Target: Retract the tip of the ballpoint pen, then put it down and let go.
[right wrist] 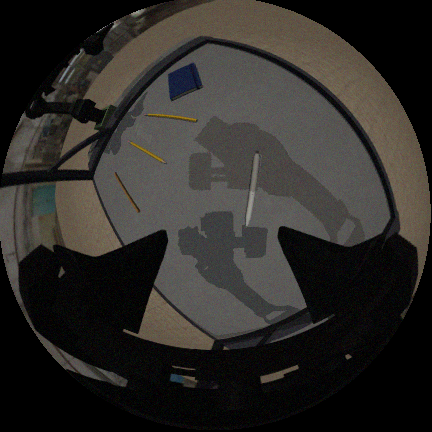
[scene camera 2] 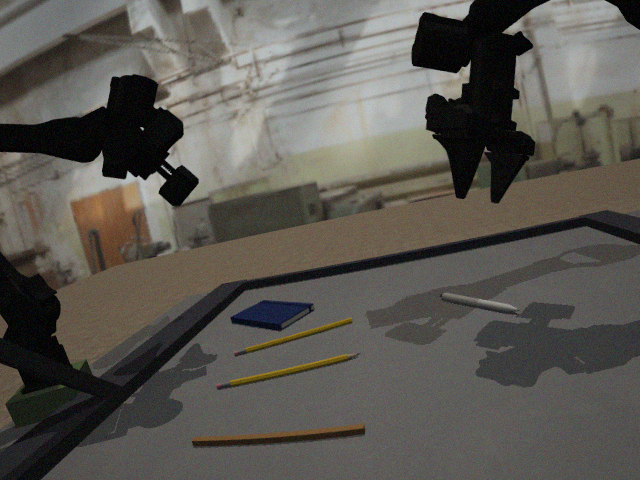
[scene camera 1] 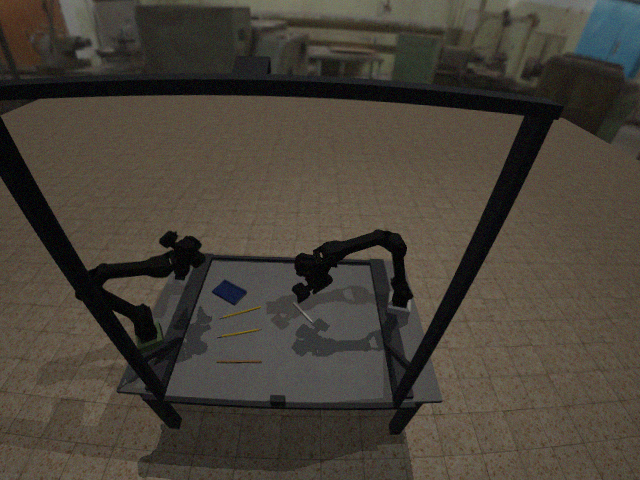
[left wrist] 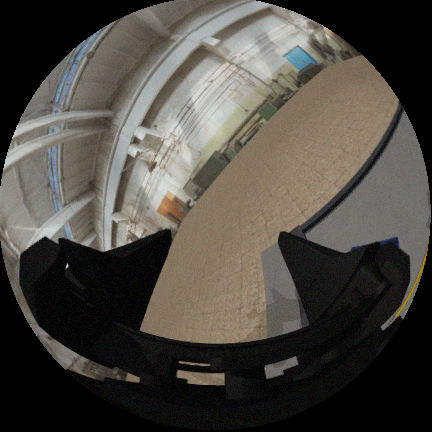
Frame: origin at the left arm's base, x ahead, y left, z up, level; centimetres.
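Seen in the pictures: left gripper, fingertip midpoint: (scene camera 2: 163, 166) (left wrist: 226, 236); right gripper, fingertip midpoint: (right wrist: 223, 234) (scene camera 2: 478, 200) (scene camera 1: 306, 298); left arm's base, link origin: (right wrist: 100, 116) (scene camera 1: 148, 334); right arm's base, link origin: (scene camera 1: 399, 301).
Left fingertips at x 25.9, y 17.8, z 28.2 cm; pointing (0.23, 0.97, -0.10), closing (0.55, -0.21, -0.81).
Offsets run from my left fingertips to a thing's middle.
The white ballpoint pen @(dz -31.7, dx +37.3, dy -34.9 cm) (scene camera 1: 302, 312) (scene camera 2: 478, 302) (right wrist: 253, 185) lies flat on the grey table. One end is dark, the other narrows to a point. Whether the writing tip stands out is too small to tell. My right gripper (scene camera 2: 478, 200) (right wrist: 223, 234) is open and empty, pointing down high above the table, close to over the pen. In the right wrist view the pen lies beyond the gap between the fingers, not between them. My left gripper (left wrist: 226, 236) is open and empty, raised above the left edge of the table and turned away from the pen.
A blue notebook @(dz -31.6, dx +12.1, dy -8.1 cm) (scene camera 1: 229, 292) (scene camera 2: 272, 314) (right wrist: 184, 81), two yellow pencils @(dz -31.9, dx +12.5, dy -21.8 cm) (scene camera 1: 240, 312) @(dz -31.9, dx +8.7, dy -31.8 cm) (scene camera 1: 239, 333) and a thin orange-brown stick @(dz -31.9, dx +3.6, dy -44.0 cm) (scene camera 1: 238, 361) (scene camera 2: 279, 435) (right wrist: 127, 192) lie left of the pen in scene camera 1. A dark frame (scene camera 1: 491, 237) stands around the table; arm shadows cross its top.
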